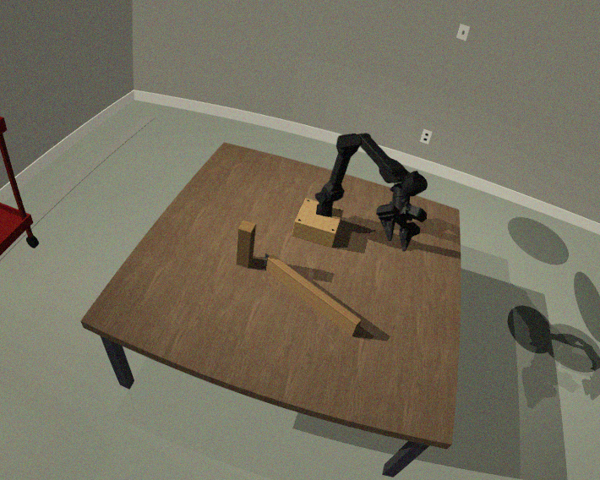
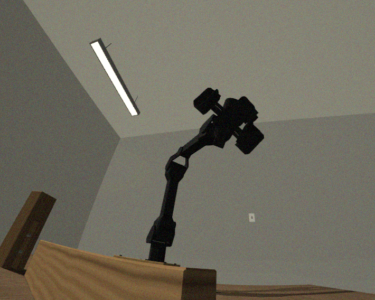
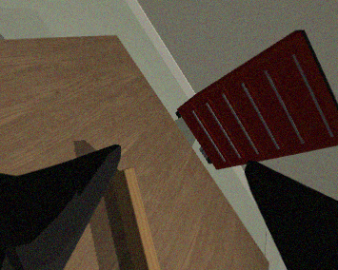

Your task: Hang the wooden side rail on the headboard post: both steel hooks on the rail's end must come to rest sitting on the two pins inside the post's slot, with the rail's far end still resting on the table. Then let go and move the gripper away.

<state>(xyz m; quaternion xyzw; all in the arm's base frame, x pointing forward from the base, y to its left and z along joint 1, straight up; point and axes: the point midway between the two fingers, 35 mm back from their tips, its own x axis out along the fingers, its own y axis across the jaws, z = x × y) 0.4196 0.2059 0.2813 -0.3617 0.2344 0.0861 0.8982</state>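
Now: gripper tip 48 cm to the left of the headboard post, 25 cm above it and 16 cm past it.
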